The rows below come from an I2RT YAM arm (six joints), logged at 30 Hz.
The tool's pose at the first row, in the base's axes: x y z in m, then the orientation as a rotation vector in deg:
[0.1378, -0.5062, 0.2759, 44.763, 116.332, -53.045]
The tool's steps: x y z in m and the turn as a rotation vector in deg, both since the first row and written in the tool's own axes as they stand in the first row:
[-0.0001, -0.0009, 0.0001, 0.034, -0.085, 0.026]
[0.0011, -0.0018, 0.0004, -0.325, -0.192, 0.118]
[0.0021, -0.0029, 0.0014, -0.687, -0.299, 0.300]
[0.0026, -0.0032, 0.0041, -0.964, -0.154, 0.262]
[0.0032, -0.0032, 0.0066, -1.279, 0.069, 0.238]
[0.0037, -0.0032, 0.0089, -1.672, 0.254, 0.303]
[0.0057, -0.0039, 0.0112, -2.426, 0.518, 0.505]
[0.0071, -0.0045, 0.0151, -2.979, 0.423, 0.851]
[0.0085, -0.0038, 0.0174, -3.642, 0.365, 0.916]
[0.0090, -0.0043, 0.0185, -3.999, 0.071, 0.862]
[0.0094, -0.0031, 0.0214, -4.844, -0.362, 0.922]
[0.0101, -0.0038, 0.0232, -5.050, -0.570, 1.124]
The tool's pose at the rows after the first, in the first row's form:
[0.1372, -0.5068, 0.2762, 44.754, 116.233, -53.086]
[0.1360, -0.5073, 0.2754, 44.582, 116.202, -52.669]
[0.1350, -0.5085, 0.2745, 44.494, 116.120, -52.199]
[0.1356, -0.5107, 0.2730, 44.396, 116.353, -51.889]
[0.1362, -0.5126, 0.2714, 44.338, 116.656, -51.512]
[0.1368, -0.5144, 0.2699, 44.298, 116.898, -51.009]
[0.1361, -0.5162, 0.2675, 44.239, 117.238, -50.019]
[0.1364, -0.5194, 0.2648, 44.207, 117.122, -49.249]
[0.1371, -0.5205, 0.2624, 43.871, 117.228, -48.508]
[0.1368, -0.5216, 0.2616, 43.448, 117.108, -48.220]
[0.1386, -0.5232, 0.2596, 42.783, 116.940, -47.373]
[0.1384, -0.5249, 0.2584, 42.736, 116.703, -47.088]

